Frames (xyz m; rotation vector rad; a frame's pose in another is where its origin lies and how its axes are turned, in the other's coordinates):
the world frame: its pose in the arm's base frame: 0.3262 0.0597 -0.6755 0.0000 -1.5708 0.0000
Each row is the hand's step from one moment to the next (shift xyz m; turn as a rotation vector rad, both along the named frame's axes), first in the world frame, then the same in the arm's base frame.
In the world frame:
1: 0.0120 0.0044 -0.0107 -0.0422 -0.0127 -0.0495
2: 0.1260 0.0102 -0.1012 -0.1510 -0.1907 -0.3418
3: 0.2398 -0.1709 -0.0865 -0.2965 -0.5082 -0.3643
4: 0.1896 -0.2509 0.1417 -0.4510 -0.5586 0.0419
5: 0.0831 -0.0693 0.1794 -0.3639 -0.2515 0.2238
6: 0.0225 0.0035 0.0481 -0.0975 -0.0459 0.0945
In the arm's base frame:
1: 0.0107 0.0044 0.0120 0.0495 -0.0127 -0.0422
2: 0.1012 0.0102 0.1260 0.3418 -0.1907 -0.1510
3: 0.0865 -0.1709 0.2398 0.3643 -0.5082 -0.2965
4: -0.1417 -0.2509 0.1896 -0.0419 -0.5586 -0.4510
5: -0.1794 -0.0693 0.0831 -0.2238 -0.2515 -0.3639
6: -0.0481 0.0035 0.0225 -0.0945 -0.0459 -0.0975

